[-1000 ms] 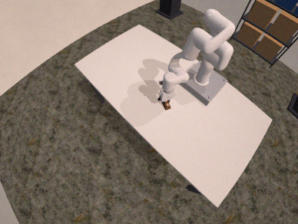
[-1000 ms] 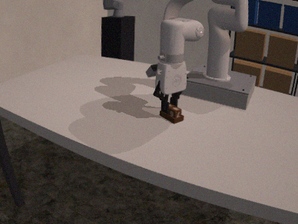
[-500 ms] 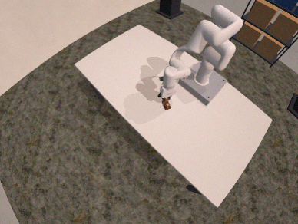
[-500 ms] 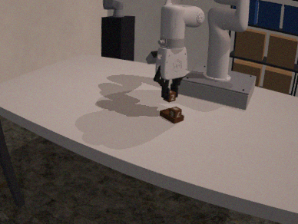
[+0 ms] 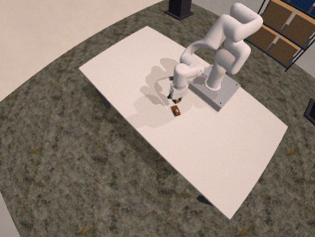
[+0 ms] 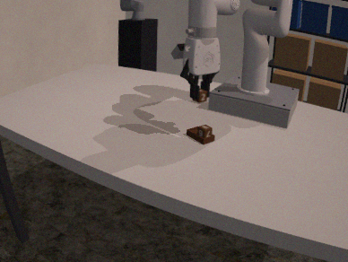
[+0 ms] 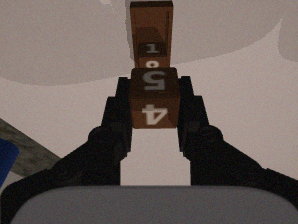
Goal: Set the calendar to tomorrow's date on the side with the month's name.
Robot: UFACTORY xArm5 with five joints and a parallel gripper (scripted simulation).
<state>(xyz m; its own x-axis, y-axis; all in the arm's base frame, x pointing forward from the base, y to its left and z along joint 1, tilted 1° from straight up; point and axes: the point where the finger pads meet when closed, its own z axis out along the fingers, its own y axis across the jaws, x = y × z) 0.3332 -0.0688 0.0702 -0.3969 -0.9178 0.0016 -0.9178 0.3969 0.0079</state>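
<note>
Right now my hand is 10 mm short of the tray, 10 mm to the right of it and 130 mm above it. The rest, counted from my hand: brown wooden cube (20 mm below).
</note>
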